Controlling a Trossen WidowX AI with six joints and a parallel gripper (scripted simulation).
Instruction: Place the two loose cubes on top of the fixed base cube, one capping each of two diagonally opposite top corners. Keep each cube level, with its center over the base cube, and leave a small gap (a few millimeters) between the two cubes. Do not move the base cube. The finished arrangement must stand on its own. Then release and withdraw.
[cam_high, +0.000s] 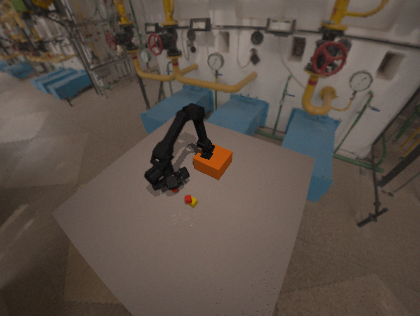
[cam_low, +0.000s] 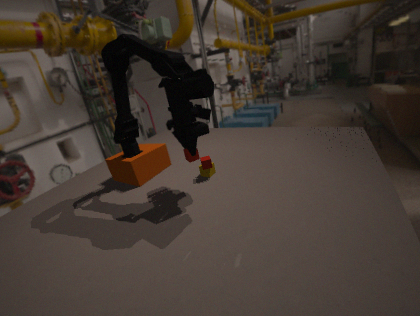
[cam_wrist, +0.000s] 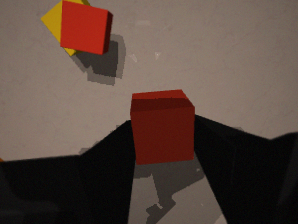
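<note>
Right now the yellow base cube is 100 mm below my gripper tip, 90 mm to the left of it and 10 mm behind it.
</note>
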